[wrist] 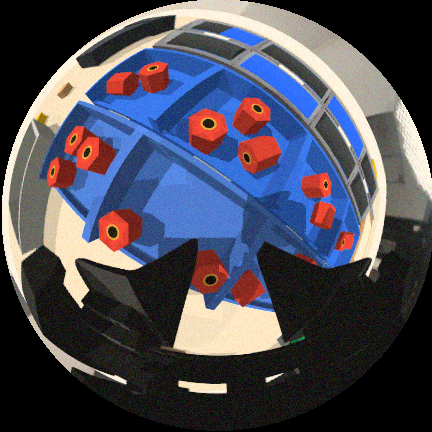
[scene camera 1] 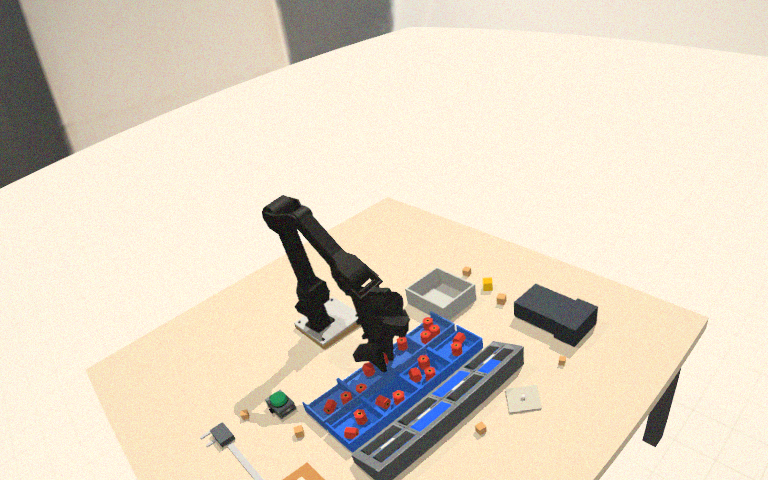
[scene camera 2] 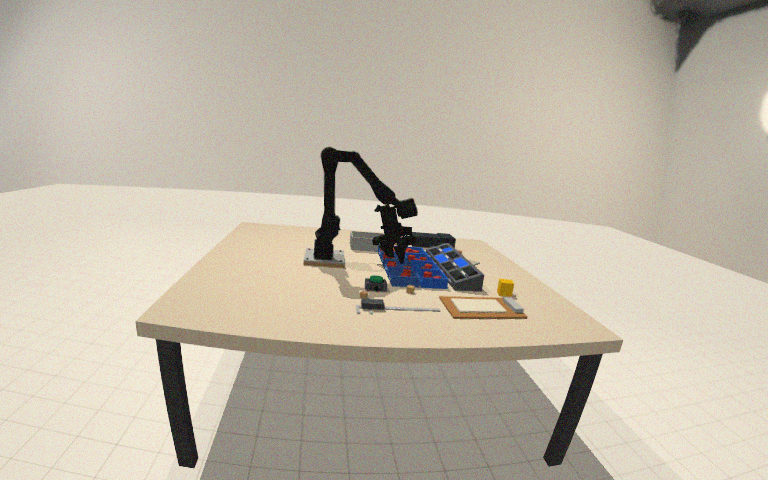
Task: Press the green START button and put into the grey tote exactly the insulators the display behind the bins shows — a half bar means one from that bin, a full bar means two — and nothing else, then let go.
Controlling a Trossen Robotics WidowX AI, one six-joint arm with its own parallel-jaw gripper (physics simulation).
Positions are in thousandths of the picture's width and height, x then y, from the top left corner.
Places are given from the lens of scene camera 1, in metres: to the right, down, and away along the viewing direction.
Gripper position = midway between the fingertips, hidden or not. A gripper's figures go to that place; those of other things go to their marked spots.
gripper (scene camera 1: 506, 764): 0.01, 0.31, 1.32
grey plate (scene camera 1: 673, 843): 0.30, 0.37, 1.15
grey tote (scene camera 1: 572, 607): 0.16, 0.15, 1.56
The marked spots on the grey tote and the grey plate are 0.49 m apart.
